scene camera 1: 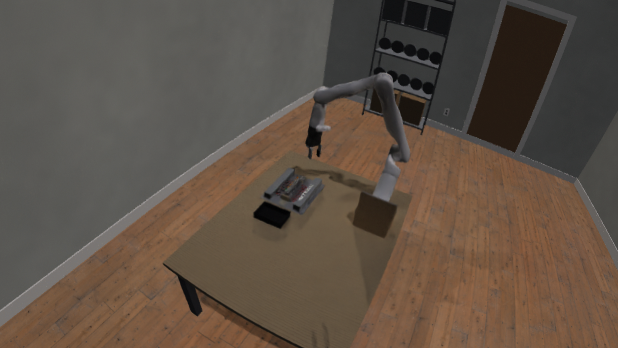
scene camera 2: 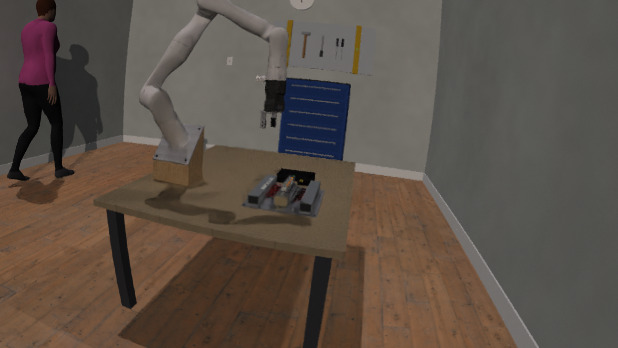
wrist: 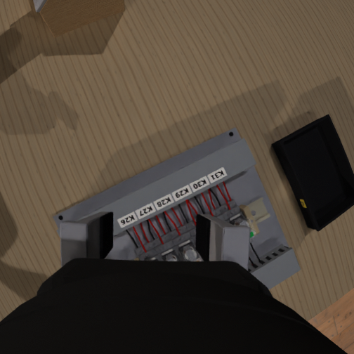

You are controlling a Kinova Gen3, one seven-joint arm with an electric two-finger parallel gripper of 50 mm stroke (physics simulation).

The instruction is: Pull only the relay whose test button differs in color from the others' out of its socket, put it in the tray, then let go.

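Places are measured from the arm's base along level axes (x ahead, y left, z up), in metres.
Pixels of known places: gripper, between the fingertips: (scene camera 1: 313, 156) (scene camera 2: 268, 127); arm's base, origin of its link: (scene camera 1: 379, 201) (scene camera 2: 179, 140).
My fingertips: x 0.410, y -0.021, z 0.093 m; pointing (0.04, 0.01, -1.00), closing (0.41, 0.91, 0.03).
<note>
Ahead of a thing's pixels: the offset from my fingertips to its top centre. "spot": to the spot under its first point. Level surfaces: height alone.
My gripper (scene camera 1: 314, 154) (scene camera 2: 268, 125) (wrist: 154, 231) is open and empty, high above the table. In the wrist view its fingers overlap part of the grey relay panel (scene camera 1: 317, 186) (scene camera 2: 311, 196) (wrist: 255, 185). The panel has labels K26 to K31 and red and black wires. A row of relays @(0.089 m ahead, 0.023 m left, 0.197 m down) (scene camera 1: 295, 188) (scene camera 2: 287, 189) (wrist: 190, 251) sits along its middle, partly hidden by the gripper body in the wrist view. The test button colors cannot be told apart. The black tray @(spot: 0.060 m ahead, 0.333 m left, 0.246 m down) (scene camera 1: 267, 220) (scene camera 2: 300, 172) (wrist: 291, 180) stands beside one end of the panel and looks empty.
Two raised grey ducts flank the relay row. A beige end block (wrist: 256, 212) stands at the row's end near the tray. The arm's wooden base block (scene camera 1: 375, 215) (scene camera 2: 171, 172) (wrist: 85, 15) stands on the table @(0.267 m down) (scene camera 1: 300, 270) (scene camera 2: 225, 170). A person (scene camera 2: 39, 55) stands behind the table at the left.
</note>
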